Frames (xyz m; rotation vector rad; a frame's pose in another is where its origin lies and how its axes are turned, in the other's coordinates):
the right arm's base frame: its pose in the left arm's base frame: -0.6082 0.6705 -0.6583 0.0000 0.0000 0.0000
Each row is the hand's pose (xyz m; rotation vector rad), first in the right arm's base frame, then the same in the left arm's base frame.
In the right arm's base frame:
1: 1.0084 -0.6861 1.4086 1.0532 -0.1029 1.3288
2: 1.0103 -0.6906 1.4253 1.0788 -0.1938 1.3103
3: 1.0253 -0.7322 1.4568 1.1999 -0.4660 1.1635
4: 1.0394 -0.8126 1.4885 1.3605 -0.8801 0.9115
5: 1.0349 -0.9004 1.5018 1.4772 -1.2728 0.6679
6: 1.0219 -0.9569 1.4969 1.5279 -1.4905 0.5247
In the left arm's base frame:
1: 0.4002 -0.0156 0.7503 1.0532 -0.1029 1.3288
2: 0.4021 -0.0201 0.7670 1.0788 -0.1938 1.3103
3: 0.4171 -0.0617 0.7985 1.1999 -0.4660 1.1635
4: 0.4312 -0.1421 0.8302 1.3605 -0.8801 0.9115
5: 0.4267 -0.2299 0.8435 1.4772 -1.2728 0.6679
6: 0.4137 -0.2864 0.8386 1.5279 -1.4905 0.5247

